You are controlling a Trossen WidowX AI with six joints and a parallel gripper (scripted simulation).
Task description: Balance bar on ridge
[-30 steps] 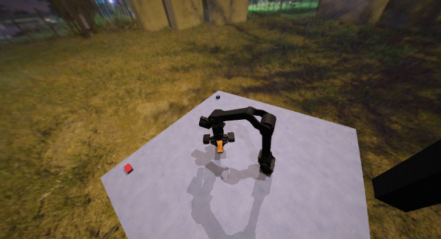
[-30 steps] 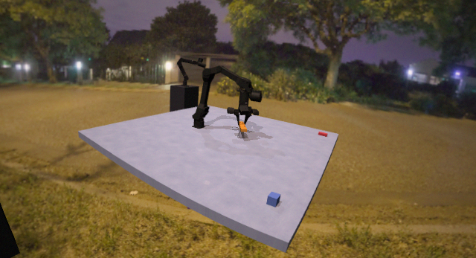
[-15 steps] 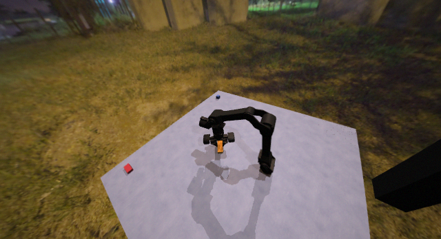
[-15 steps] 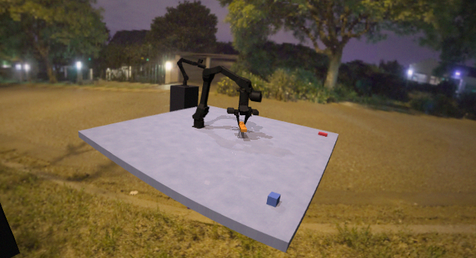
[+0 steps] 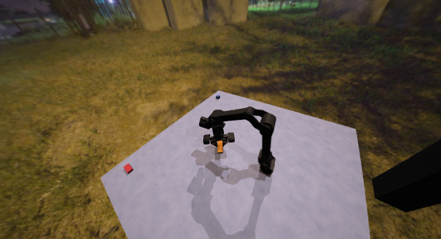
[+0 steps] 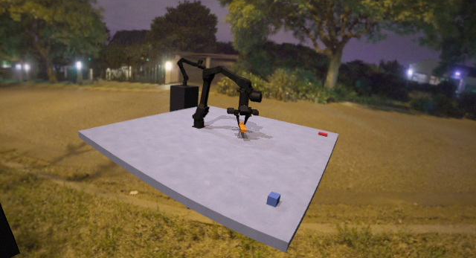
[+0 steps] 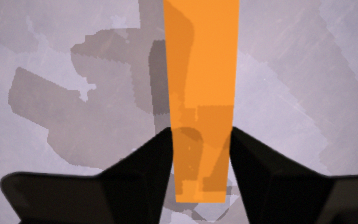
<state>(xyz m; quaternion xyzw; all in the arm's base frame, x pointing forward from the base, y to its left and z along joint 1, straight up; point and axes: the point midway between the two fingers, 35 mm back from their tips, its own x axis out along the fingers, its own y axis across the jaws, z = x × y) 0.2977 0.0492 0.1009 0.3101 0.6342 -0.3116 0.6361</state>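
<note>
The orange bar is 20 mm to the right of my gripper tip and 20 mm ahead of it. Also, from my gripper tip: blue cube 550 mm to the right, 440 mm ahead, 50 mm below; then red block 450 mm to the left, 440 mm ahead, 60 mm below.
</note>
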